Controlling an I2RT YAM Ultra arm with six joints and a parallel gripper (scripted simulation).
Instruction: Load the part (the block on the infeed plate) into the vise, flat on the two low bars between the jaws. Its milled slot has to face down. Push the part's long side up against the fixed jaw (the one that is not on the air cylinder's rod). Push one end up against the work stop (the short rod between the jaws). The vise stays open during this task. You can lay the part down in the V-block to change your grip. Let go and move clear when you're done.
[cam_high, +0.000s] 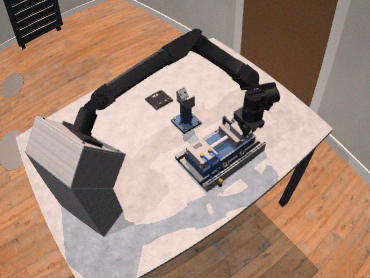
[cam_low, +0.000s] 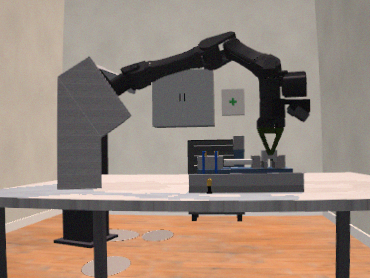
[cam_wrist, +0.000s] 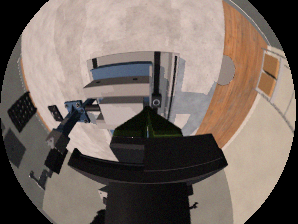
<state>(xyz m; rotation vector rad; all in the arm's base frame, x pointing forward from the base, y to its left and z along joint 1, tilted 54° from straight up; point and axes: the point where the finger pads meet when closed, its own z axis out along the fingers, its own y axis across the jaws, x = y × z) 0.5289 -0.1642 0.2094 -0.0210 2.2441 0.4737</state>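
Now: the fixed jaw 2 cm ahead of my hand, 5 cm to the left of it and 3 cm below it. Round my hand: grey part (1 cm behind, 3 cm to the left, 2 cm below); then moving jaw (5 cm behind, 4 cm to the left, 3 cm below); then air cylinder rod (10 cm behind, 2 cm to the left, 3 cm below).
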